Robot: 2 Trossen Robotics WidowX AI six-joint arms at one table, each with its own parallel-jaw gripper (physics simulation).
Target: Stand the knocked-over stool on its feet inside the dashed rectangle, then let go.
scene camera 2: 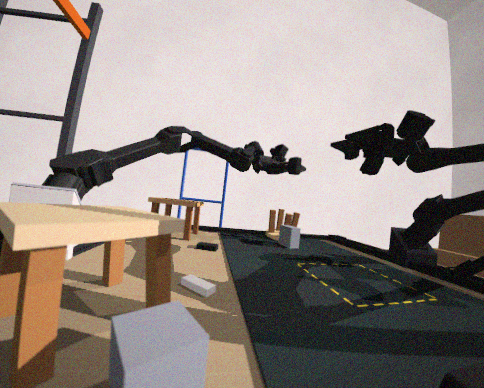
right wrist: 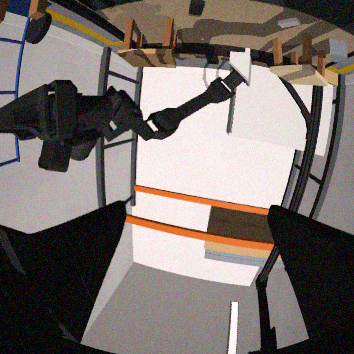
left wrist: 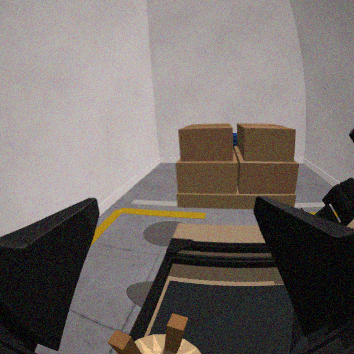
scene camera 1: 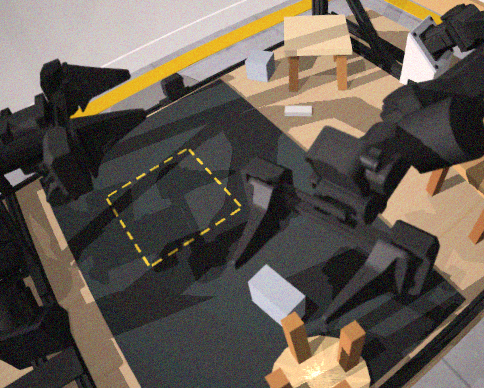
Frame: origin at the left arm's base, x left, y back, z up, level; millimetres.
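Where they show: left gripper, fingertip midpoint: (left wrist: pixel 177 205) (scene camera 1: pixel 276 292); right gripper, fingertip midpoint: (scene camera 2: pixel 337 140) (right wrist: pixel 199 211) (scene camera 1: pixel 137 91); left arm's base, link origin: (scene camera 2: pixel 54 202) (right wrist: pixel 238 74) (scene camera 1: pixel 433 42); right arm's base, link origin: (scene camera 2: pixel 413 240) (scene camera 1: pixel 18 323).
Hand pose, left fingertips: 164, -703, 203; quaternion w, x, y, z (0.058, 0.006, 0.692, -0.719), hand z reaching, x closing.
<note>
Each offset is from my left fingertips to the top centre of the thing, as dx, dy, dz. "spot": to the spot under its first point. Level surfaces: height alone.
A stool with a round pale seat and orange-brown legs @[spot: +33, +34, -276] (scene camera 1: pixel 320 370) (scene camera 2: pixel 273 233) (left wrist: pixel 167 345) is upside down on the dark mat @[dz -298] (scene camera 1: pixel 175 350), seat low and legs up, outside the dashed rectangle. Part of it is cut off in scene camera 1 and the left wrist view. The yellow dashed rectangle (scene camera 1: pixel 240 206) (scene camera 2: pixel 359 305) lies on the mat, with shadows across it. My left gripper (scene camera 1: pixel 281 292) (scene camera 2: pixel 292 159) (left wrist: pixel 177 205) is wide open and empty, above and apart from the stool. My right gripper (scene camera 1: pixel 137 94) (right wrist: pixel 199 211) is open and empty, high above the mat's far left edge.
A pale grey block @[-78, +74, -228] (scene camera 1: pixel 275 292) (scene camera 2: pixel 289 237) stands close beside the stool. A square-topped stool @[-374, +561, -187] (scene camera 1: pixel 317 37) (scene camera 2: pixel 90 220) stands on the wood, near another grey block @[-476, +484, -252] (scene camera 1: pixel 260 65) (scene camera 2: pixel 160 345) and a white bar @[-324, +429, -291] (scene camera 1: pixel 298 111) (scene camera 2: pixel 198 285). Another wooden stool @[+72, +450, -177] (scene camera 2: pixel 175 202) stands farther back.
</note>
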